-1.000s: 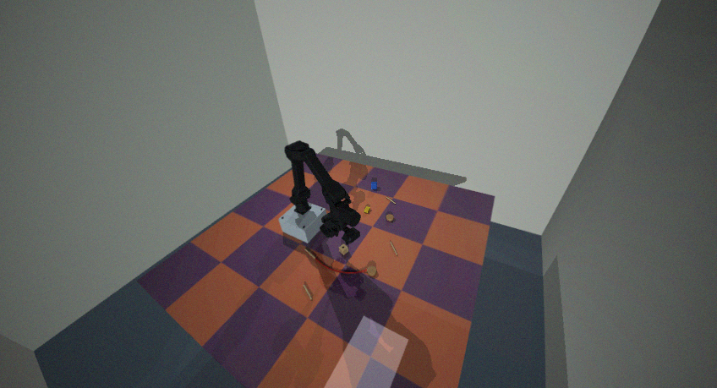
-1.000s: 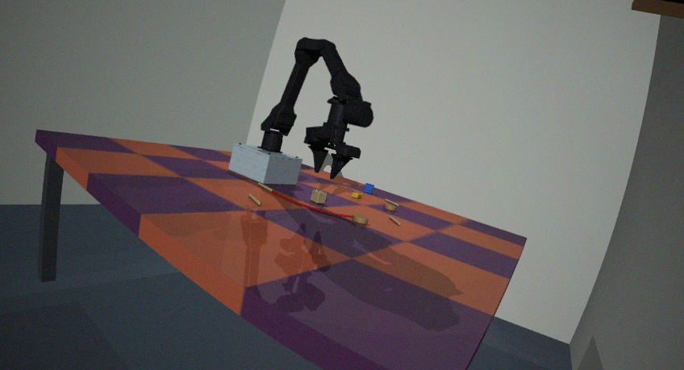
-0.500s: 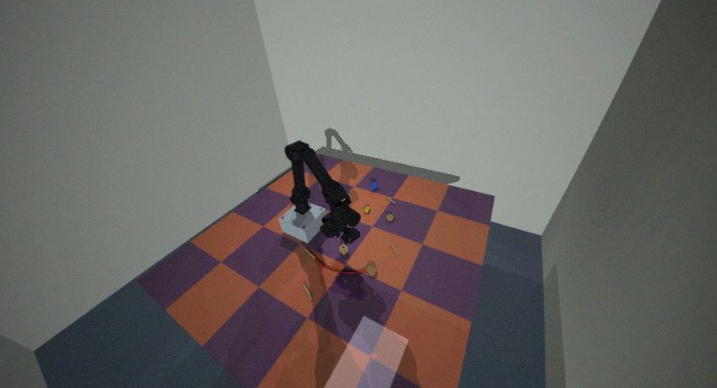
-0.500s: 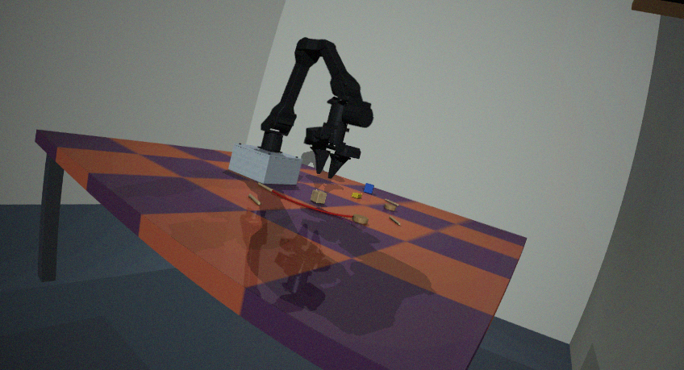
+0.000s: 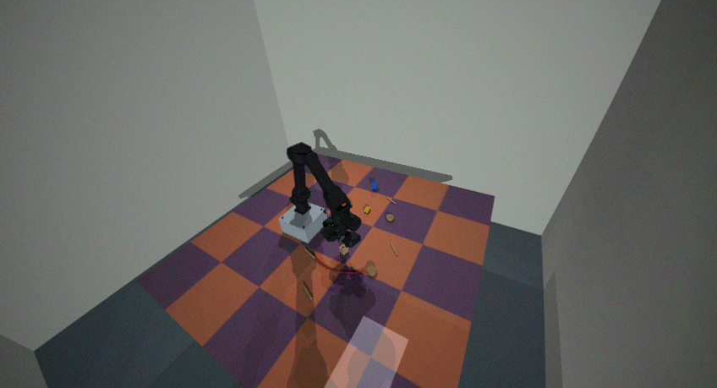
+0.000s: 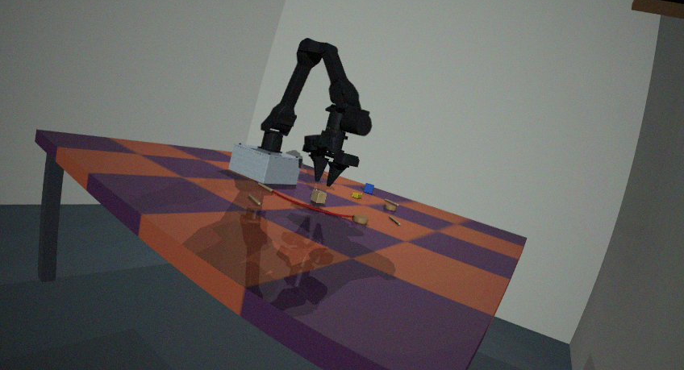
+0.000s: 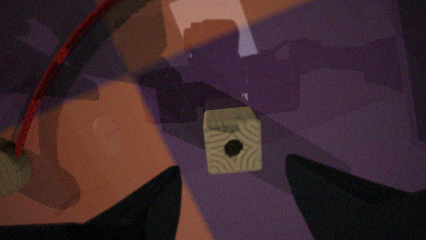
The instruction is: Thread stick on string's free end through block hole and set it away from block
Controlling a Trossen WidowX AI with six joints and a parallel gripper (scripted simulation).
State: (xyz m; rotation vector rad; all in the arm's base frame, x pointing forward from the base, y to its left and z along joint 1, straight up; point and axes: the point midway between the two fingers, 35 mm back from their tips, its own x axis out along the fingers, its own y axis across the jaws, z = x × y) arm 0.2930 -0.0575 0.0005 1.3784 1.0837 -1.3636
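Right now the wooden block is 40 mm below my gripper tip. Also, from my gripper tip: yellow piece (290 mm to the left, 60 mm behind, 50 mm below); then thin wooden stick (110 mm behind, 90 mm to the right, 50 mm below); then blue cube (500 mm to the left, 130 mm behind, 40 mm below).
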